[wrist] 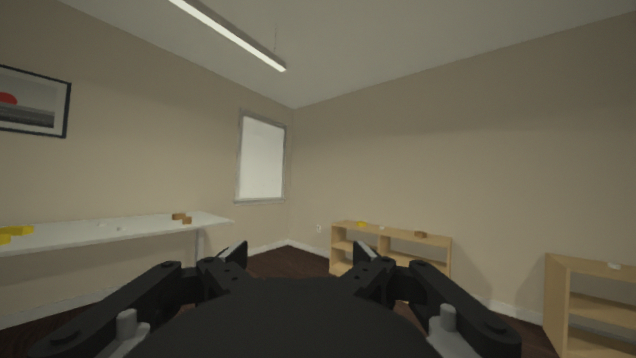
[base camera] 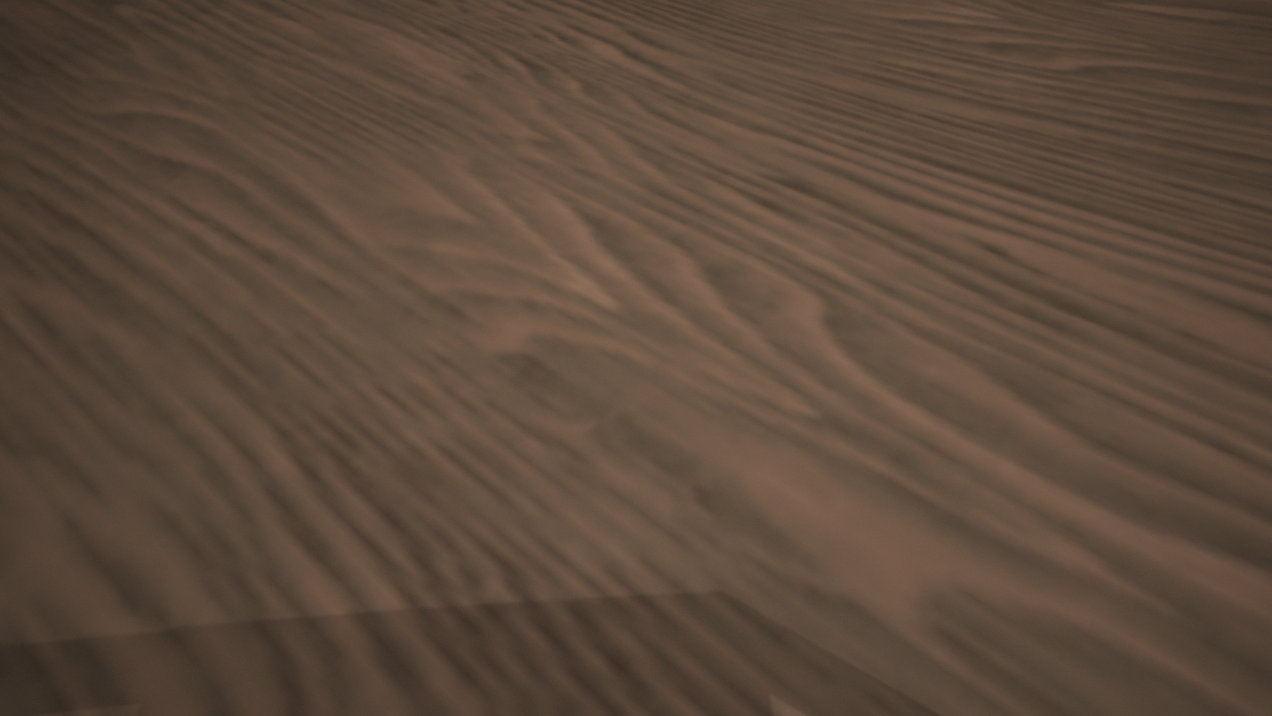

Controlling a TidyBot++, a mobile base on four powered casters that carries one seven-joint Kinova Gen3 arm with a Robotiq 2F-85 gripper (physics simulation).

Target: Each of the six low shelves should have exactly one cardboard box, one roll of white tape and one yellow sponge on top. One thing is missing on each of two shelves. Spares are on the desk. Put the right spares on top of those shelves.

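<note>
My gripper (wrist: 301, 253) is open and empty in the wrist view, with its fingers wide apart. The white desk (wrist: 150, 226) stands at the left, beyond the fingers. On it are two yellow sponges (wrist: 20, 230) (wrist: 4, 239) at the left edge, two small white tape rolls (wrist: 101, 224) (wrist: 120, 229), and two cardboard boxes (wrist: 178, 216) (wrist: 187, 220) near its far end. A low wooden shelf (wrist: 440, 241) at right of centre bears a yellow sponge (wrist: 361, 224), a white tape roll (wrist: 382, 228) and a cardboard box (wrist: 420, 234). Another shelf (wrist: 556, 300), cut off at the right edge, bears a white tape roll (wrist: 614, 266).
A window (wrist: 261, 159) is in the wall near the room corner, and a framed picture (wrist: 30, 120) hangs above the desk. A long lamp (wrist: 235, 37) hangs from the ceiling. The base camera shows dark wooden floor (base camera: 623, 311) with a shadow along the bottom.
</note>
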